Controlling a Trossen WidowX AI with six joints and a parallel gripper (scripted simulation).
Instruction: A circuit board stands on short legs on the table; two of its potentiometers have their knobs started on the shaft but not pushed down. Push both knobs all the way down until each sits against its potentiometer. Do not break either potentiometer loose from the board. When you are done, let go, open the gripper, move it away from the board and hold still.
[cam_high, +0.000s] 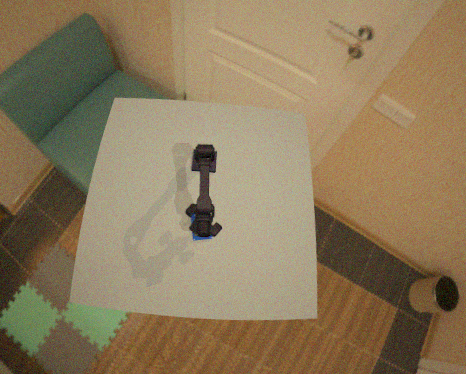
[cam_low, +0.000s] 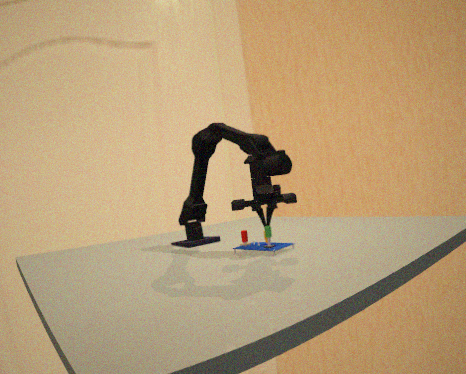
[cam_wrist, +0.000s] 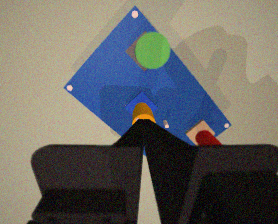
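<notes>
The orange knob is 10 mm below my gripper tip. Round my gripper tip: red knob: 70 mm behind, 30 mm to the right, 10 mm below.
</notes>
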